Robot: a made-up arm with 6 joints.
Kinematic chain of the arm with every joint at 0, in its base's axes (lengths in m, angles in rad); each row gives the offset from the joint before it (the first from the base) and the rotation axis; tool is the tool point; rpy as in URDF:
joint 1: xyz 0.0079 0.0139 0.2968 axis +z
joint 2: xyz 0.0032 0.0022 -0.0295 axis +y
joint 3: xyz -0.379 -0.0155 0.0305 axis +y
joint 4: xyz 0.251 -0.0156 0.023 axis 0.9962 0 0.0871
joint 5: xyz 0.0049 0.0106 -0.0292 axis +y
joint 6: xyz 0.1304 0.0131 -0.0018 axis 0.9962 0 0.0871
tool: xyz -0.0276 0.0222 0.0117 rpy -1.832 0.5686 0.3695
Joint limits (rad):
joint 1: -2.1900..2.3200
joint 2: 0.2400..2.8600
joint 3: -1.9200..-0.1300
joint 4: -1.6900..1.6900
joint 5: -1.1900..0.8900
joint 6: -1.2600..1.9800
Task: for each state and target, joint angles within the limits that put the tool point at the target. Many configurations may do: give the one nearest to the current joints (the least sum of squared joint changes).
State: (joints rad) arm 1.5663 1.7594 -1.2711 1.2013 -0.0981 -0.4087
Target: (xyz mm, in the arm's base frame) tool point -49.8 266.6 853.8
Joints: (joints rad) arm 1.7363 1.3895 -1.8110 1.2483 -0.0864 -0.4211
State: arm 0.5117 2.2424 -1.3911 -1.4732 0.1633 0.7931
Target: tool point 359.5 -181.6 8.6
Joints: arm -0.3076 2.8014 -1.2972 -1.5200 0.3429 0.7771
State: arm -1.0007 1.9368 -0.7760 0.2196 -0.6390 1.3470
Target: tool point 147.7 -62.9 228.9
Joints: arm -0.4119 2.1579 -0.2003 0.1105 -0.3844 1.2699
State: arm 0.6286 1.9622 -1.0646 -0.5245 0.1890 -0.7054
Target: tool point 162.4 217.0 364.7
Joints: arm 0.9652 1.5614 -0.8091 -0.4121 0.2367 -0.7042
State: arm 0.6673 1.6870 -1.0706 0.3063 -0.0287 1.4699
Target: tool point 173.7 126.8 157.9
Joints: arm 0.6430 2.3948 -0.5278 0.2714 0.1333 1.4969
